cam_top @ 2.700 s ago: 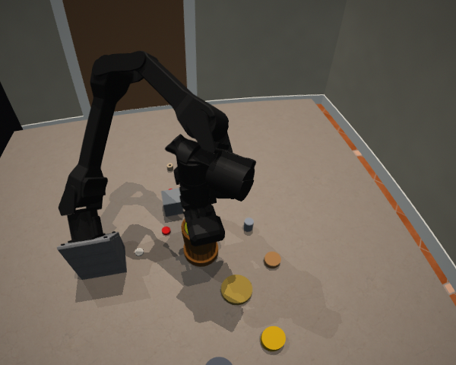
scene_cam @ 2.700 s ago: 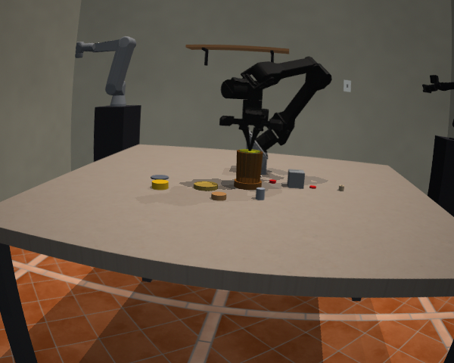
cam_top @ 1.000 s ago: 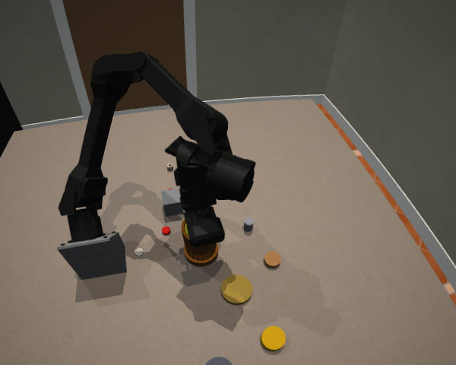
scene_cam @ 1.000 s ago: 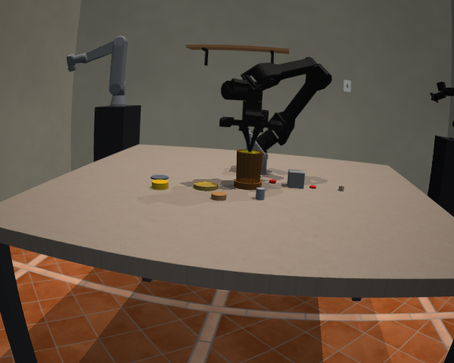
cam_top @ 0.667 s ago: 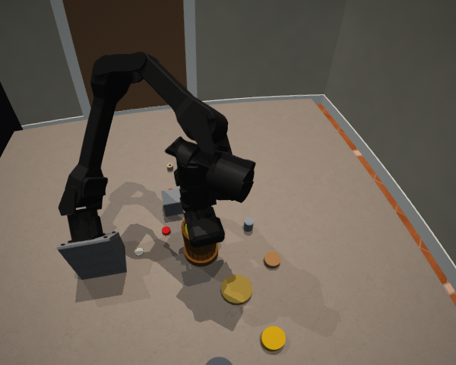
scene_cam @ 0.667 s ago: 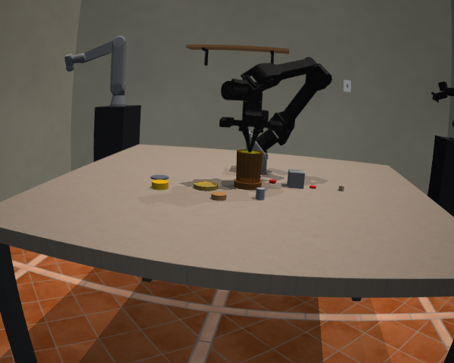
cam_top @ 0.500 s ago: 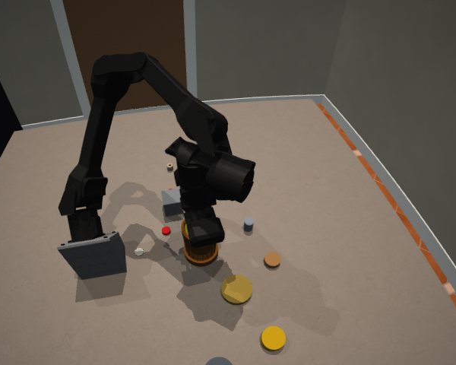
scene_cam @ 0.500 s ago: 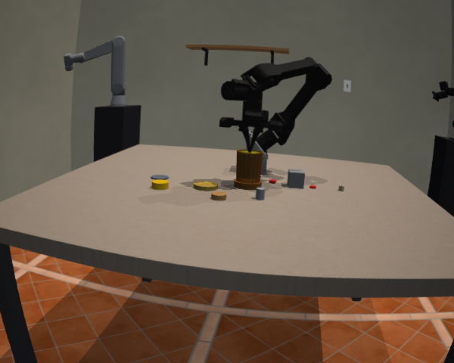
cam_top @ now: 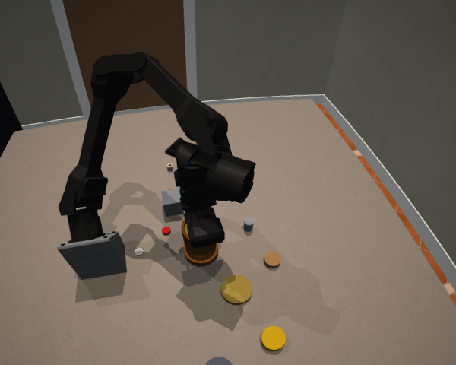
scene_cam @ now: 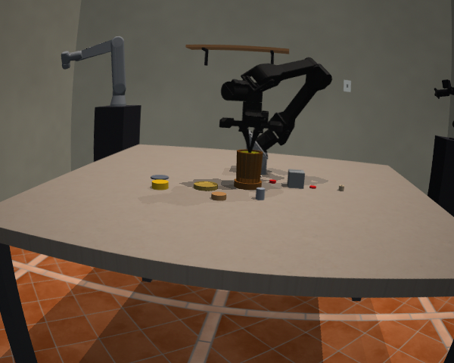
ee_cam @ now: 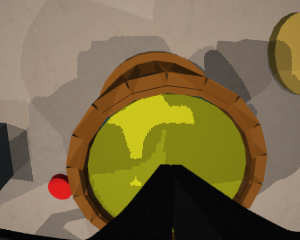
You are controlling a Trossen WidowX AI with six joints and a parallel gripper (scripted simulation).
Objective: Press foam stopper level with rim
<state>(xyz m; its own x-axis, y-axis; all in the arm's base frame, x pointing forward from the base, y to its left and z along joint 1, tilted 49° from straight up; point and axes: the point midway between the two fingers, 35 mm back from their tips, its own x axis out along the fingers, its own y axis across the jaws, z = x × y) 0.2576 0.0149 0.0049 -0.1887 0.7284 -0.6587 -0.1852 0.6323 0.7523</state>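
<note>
My gripper is now 50 mm above the foam stopper. Round my hand: small grey cylinder: 130 mm ahead, 120 mm below, 60 mm to the left; then olive disc: 130 mm below, 110 mm to the right, 80 mm ahead; then red button: 130 mm below, 90 mm behind, 60 mm to the left.
</note>
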